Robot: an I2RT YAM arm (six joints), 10 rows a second.
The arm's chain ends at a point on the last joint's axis. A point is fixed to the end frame.
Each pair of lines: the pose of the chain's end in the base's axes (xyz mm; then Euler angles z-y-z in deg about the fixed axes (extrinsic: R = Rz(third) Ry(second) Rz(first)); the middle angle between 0 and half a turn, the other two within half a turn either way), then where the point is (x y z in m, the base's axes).
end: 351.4 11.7 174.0 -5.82 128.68 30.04
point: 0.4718 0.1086 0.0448
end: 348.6 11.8 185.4 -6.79 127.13 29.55
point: 0.4727 0.1091 0.0600
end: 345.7 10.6 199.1 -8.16 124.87 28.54
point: 0.4755 0.1078 0.0795
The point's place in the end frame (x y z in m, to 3 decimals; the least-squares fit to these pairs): 0.003 0.024 0.200
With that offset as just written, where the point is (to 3 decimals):
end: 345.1 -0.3 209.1 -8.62 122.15 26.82
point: 0.483 0.095 0.097
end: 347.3 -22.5 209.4 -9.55 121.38 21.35
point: 0.495 0.060 0.099
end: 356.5 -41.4 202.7 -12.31 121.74 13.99
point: 0.512 0.021 0.091
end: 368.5 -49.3 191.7 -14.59 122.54 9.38
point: 0.526 0.000 0.077
